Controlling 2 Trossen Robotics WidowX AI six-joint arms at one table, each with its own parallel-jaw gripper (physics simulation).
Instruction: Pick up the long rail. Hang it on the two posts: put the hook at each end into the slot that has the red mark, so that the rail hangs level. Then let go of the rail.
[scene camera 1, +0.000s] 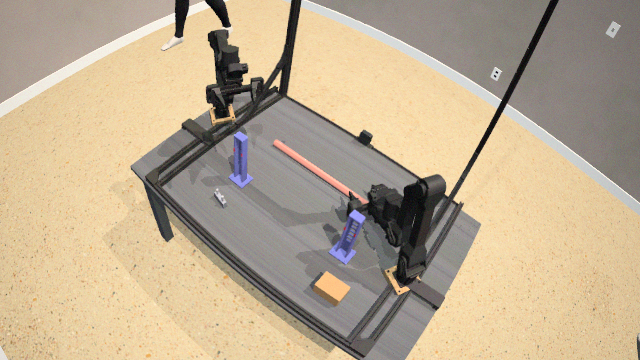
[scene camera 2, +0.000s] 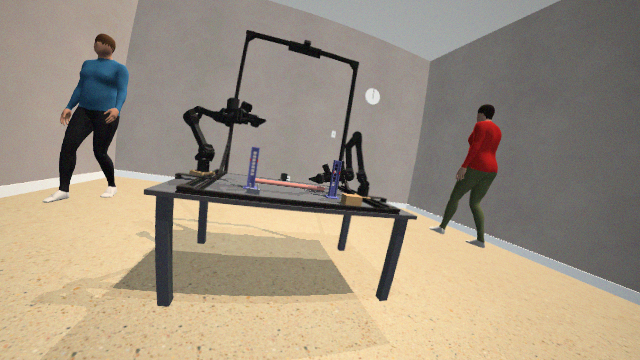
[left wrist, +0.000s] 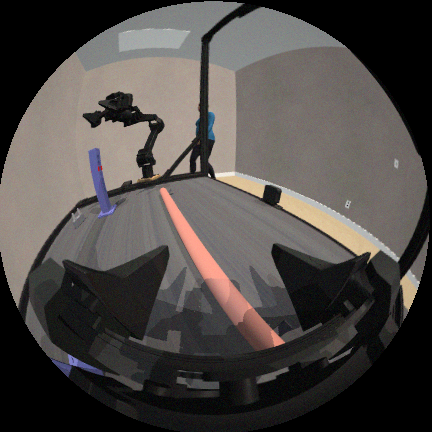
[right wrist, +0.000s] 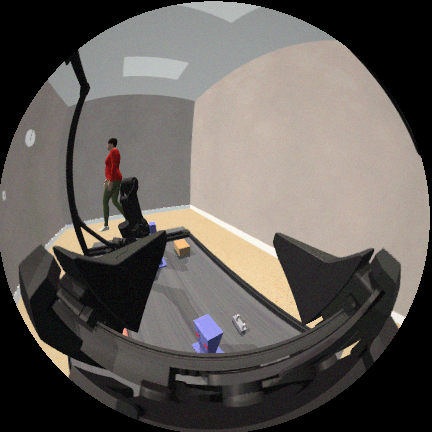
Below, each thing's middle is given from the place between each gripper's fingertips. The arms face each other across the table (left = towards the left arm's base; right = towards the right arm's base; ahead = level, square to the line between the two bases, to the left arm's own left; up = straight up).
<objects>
The long salmon rail (left wrist: 254, 329) is 26 cm behind my right hand, 18 cm to the left of it and 35 cm below it. Round my right hand: orange block (scene camera 1: 330, 288): 6 cm ahead, 51 cm to the left, 33 cm below.
The long salmon rail is 1 cm ahead of my left hand, 14 cm to the right of it and 6 cm below it. The rest, counted from my left hand: orange block (33 cm ahead, 19 cm to the left, 5 cm below).
</objects>
